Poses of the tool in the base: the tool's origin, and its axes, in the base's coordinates. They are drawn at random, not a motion.
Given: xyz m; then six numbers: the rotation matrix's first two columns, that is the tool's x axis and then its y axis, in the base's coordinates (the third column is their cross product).
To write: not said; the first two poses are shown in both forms.
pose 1, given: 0.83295 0.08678 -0.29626 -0.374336 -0.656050 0.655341 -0.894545 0.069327 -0.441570
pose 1, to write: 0.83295 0.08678 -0.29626 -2.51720 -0.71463 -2.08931
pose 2, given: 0.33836 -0.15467 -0.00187 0.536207 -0.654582 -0.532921 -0.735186 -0.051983 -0.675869
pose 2, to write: 0.33836 -0.15467 -0.00187 -2.21639 0.56205 -0.88448
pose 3, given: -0.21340 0.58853 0.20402 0.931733 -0.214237 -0.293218 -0.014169 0.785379 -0.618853
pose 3, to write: -0.21340 0.58853 0.20402 -0.70404 0.29759 -0.22601
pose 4, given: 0.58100 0.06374 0.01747 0.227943 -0.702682 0.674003 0.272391 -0.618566 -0.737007
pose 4, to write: 0.58100 0.06374 0.01747 -1.50251 -0.73961 -1.25712
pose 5, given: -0.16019 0.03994 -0.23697 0.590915 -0.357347 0.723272 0.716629 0.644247 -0.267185
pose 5, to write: -0.16019 0.03994 -0.23697 -0.39728 -0.80853 -0.54389
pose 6, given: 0.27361 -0.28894 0.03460 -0.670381 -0.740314 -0.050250 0.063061 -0.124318 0.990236
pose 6, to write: 0.27361 -0.28894 0.03460 1.44024 0.05027 -2.30666
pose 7, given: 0.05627 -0.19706 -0.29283 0.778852 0.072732 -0.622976 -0.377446 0.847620 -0.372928
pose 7, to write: 0.05627 -0.19706 -0.29283 -0.49695 0.67254 0.09311
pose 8, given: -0.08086 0.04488 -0.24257 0.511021 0.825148 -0.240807 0.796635 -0.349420 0.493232
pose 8, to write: -0.08086 0.04488 -0.24257 2.60851 0.24320 1.01630
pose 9, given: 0.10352 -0.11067 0.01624 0.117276 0.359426 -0.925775 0.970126 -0.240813 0.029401
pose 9, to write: 0.10352 -0.11067 0.01624 3.06375 1.18308 1.25540
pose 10, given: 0.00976 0.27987 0.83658 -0.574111 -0.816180 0.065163 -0.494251 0.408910 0.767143
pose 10, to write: 0.00976 0.27987 0.83658 2.26467 -0.06521 -2.18381
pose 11, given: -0.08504 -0.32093 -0.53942 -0.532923 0.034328 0.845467 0.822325 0.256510 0.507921
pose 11, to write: -0.08504 -0.32093 -0.53942 1.88477 -1.00744 3.07727
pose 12, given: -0.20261 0.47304 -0.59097 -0.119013 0.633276 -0.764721 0.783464 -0.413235 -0.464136
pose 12, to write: -0.20261 0.47304 -0.59097 -2.33735 0.87061 1.75656
